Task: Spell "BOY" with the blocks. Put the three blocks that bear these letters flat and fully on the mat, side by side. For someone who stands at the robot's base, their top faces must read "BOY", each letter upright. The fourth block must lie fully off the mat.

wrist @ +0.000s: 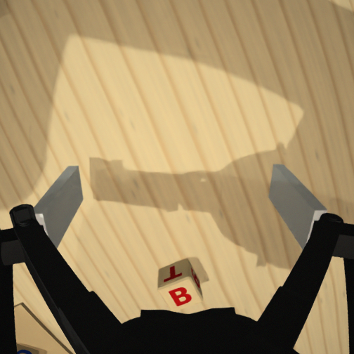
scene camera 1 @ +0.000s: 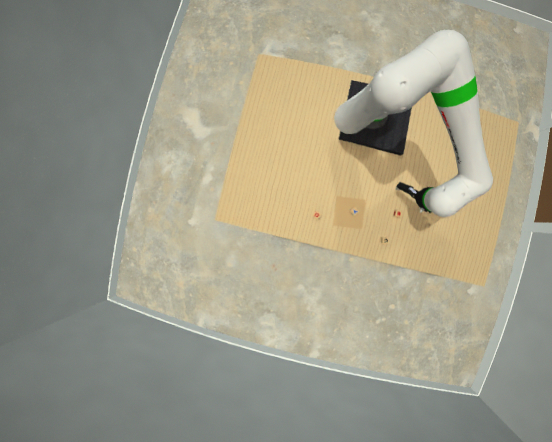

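My gripper [scene camera 1: 412, 198] [wrist: 176, 181] is open and empty above the table, on the base side of the B block. The B block [scene camera 1: 397, 213] [wrist: 180, 287] lies right of the mat. In the wrist view, its top B looks nearly upright and a red T shows on the side. A block with a blue letter [scene camera 1: 354, 211] is on the mat [scene camera 1: 341, 220] [wrist: 31, 327], right of its middle; the wrist view cuts it off. A block with a red, ring-like letter [scene camera 1: 317, 215] lies left of the mat. A block with a dark letter [scene camera 1: 384, 240] lies nearer the front edge, its letter too small to read.
The arm [scene camera 1: 467, 135] reaches over the right side of the ribbed wooden table [scene camera 1: 280, 150]. Its black base plate [scene camera 1: 395, 142] stands behind the mat. Shadows of the arm and gripper fall across the wood near the B block.
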